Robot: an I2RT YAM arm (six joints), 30 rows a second.
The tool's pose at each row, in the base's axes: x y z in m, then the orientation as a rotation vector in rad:
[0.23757, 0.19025, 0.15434, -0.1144, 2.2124, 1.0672]
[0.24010, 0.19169, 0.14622, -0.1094, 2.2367, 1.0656]
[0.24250, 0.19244, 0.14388, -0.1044, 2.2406, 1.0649]
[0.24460, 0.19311, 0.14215, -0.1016, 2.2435, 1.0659]
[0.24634, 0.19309, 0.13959, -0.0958, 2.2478, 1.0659]
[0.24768, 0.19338, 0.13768, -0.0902, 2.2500, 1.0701]
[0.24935, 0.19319, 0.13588, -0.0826, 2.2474, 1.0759]
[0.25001, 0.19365, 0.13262, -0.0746, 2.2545, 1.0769]
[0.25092, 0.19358, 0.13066, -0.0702, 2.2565, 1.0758]
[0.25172, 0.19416, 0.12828, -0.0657, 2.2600, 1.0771]
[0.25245, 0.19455, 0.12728, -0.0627, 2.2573, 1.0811]
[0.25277, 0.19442, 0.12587, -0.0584, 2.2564, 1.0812]
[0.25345, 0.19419, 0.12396, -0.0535, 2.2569, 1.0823]
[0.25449, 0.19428, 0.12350, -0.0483, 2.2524, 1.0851]
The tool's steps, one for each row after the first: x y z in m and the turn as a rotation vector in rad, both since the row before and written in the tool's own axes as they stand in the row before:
[0.00323, -0.00532, 0.00597, 0.0092, 0.0187, 0.0104]
[-0.00036, -0.00186, 0.00286, 0.0028, 0.0015, 0.0042]
[-0.00051, -0.00140, 0.00237, 0.0008, 0.0018, 0.0031]
[0.00011, -0.00230, 0.00207, 0.0026, 0.0017, 0.0051]
[0.00010, -0.00152, 0.00179, -0.0008, 0.0011, 0.0059]
[-0.00033, -0.00187, 0.00157, -0.0027, -0.0032, 0.0062]
[0.00143, -0.00212, 0.00218, 0.0033, 0.0037, 0.0078]
[0.00036, -0.00166, 0.00133, 0.0024, 0.0000, 0.0030]
[0.00082, -0.00148, 0.00194, 0.0012, 0.0019, 0.0045]
[0.00005, -0.00064, 0.00113, -0.0027, -0.0022, 0.0026]
[0.00050, -0.00115, 0.00073, 0.0007, -0.0022, 0.0025]
[0.00047, -0.00167, 0.00108, 0.0006, -0.0009, 0.0037]
[-0.00056, -0.00056, 0.00082, -0.0019, -0.0048, 0.0030]

